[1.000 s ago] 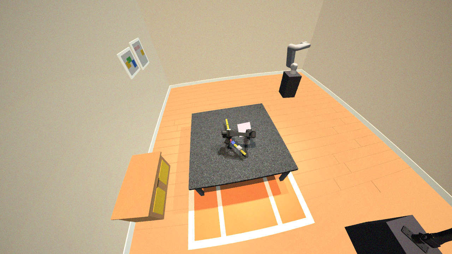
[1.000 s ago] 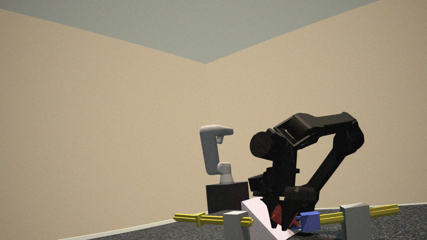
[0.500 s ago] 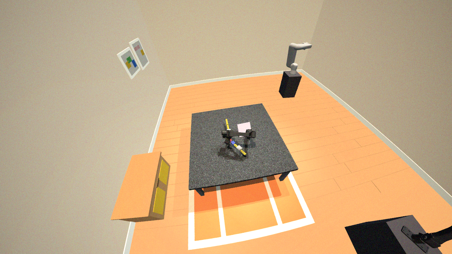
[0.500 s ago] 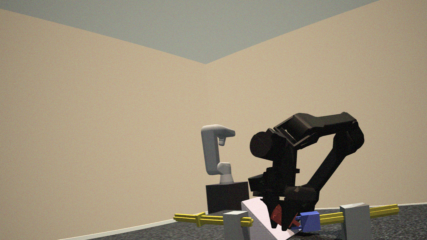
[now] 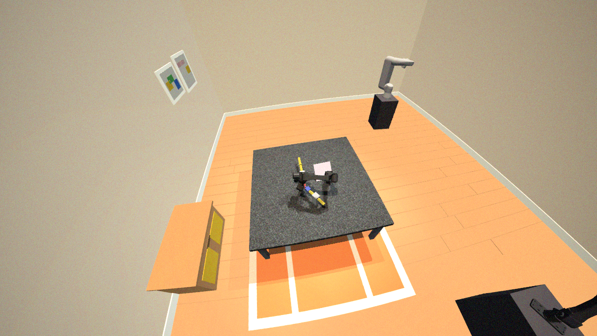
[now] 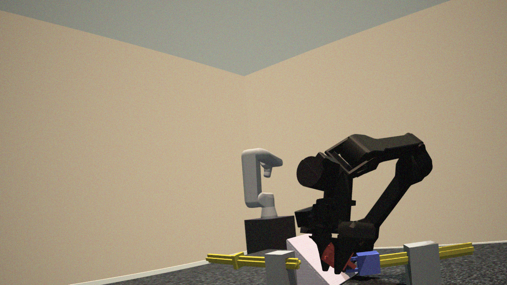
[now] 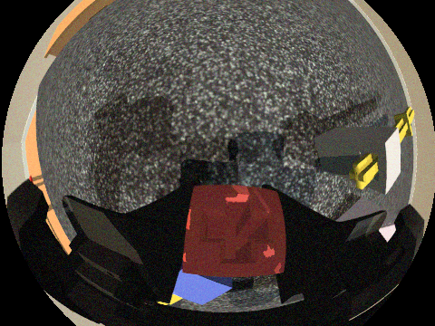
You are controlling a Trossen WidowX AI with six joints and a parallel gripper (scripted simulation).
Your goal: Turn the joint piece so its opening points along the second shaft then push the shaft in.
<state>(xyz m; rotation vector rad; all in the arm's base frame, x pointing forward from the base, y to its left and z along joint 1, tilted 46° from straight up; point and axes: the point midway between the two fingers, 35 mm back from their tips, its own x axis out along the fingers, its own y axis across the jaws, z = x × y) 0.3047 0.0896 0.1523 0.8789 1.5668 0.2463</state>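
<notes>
The red square joint piece lies 3 cm above my gripper tip, 2 cm behind it and 1 cm to the left of it.
</notes>
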